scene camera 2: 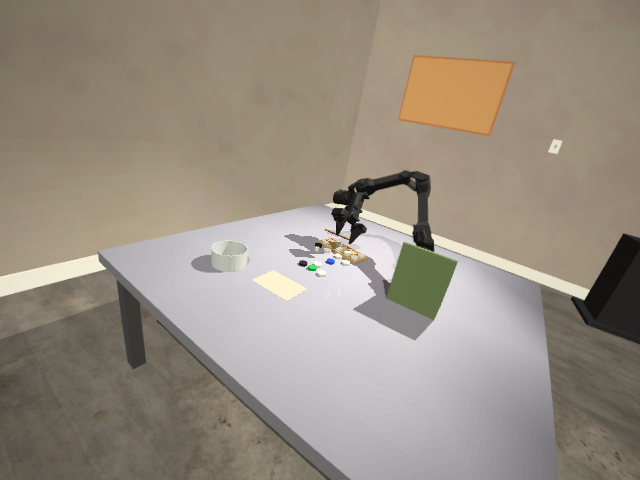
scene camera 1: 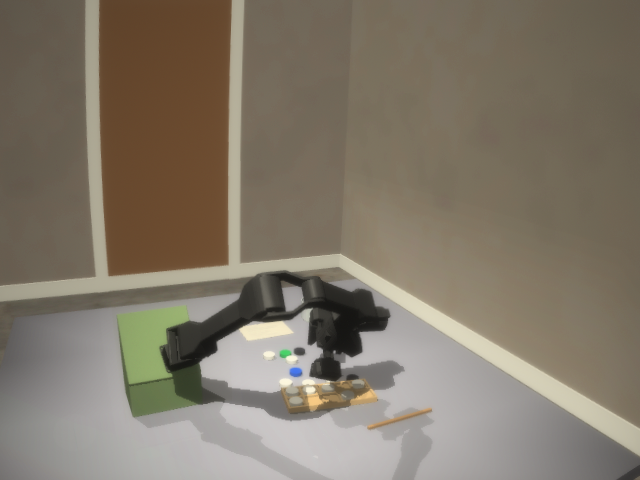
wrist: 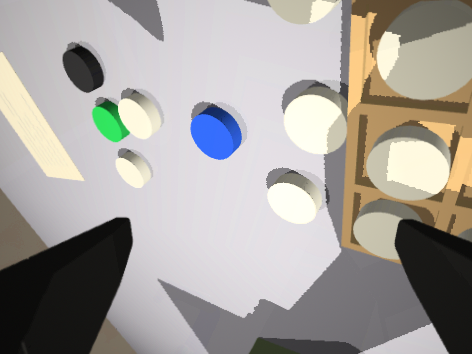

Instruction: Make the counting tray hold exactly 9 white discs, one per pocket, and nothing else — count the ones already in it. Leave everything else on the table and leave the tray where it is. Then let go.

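The wooden counting tray (scene camera 1: 330, 407) (wrist: 351, 165) has white discs in several pockets, such as one disc (scene camera 1: 296, 400) at its left end and another disc (wrist: 407, 162) in the wrist view. Arm and shadow hide part of it, so I cannot tell the full count. Loose white discs lie beside it, including the nearest two (wrist: 316, 120) (wrist: 294, 197); another (wrist: 133, 169) lies farther off. One more white disc (wrist: 139, 116) touches or nearly touches the green disc (wrist: 110, 121). My gripper (scene camera 1: 326, 376) (scene camera 2: 345, 238) (wrist: 263, 231) is open and empty, above the tray area.
A blue disc (scene camera 1: 295, 372) (scene camera 2: 330, 261) (wrist: 215, 132) and black discs (scene camera 2: 302, 263) (scene camera 2: 318, 245) lie near the tray. A green block (scene camera 1: 155, 341) (scene camera 2: 423, 281), cream paper (scene camera 1: 266, 330) (scene camera 2: 279, 285), white bowl (scene camera 2: 229, 257) and wooden stick (scene camera 1: 399, 418) are on the table.
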